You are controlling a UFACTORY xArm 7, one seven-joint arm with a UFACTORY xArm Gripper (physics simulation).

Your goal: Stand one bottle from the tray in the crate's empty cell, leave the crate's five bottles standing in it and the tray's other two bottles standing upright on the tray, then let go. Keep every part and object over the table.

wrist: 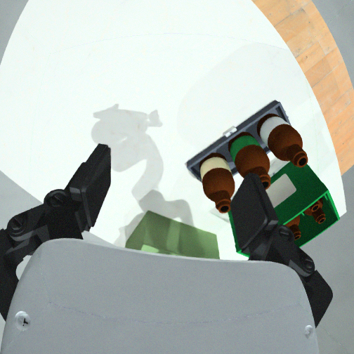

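My gripper (176,176) is open and empty, high above the table. A dark grey tray (194,167) at the right holds three brown bottles standing in a row: one with a cream label (217,181), one with a green label (248,156) and one with a white label (281,138). My right finger overlaps the neck area of the green-labelled bottle in the view. The green crate (312,181) lies beyond the tray at the lower right, partly behind the right finger. Necks of some bottles (318,212) show in it; its other cells and the empty cell are hidden.
A pale green box-like block (172,231) stands at the lower middle, partly hidden by the gripper body. The white table top (125,60) has a wooden edge (320,65) at the right. The arm's shadow falls left of the tray.
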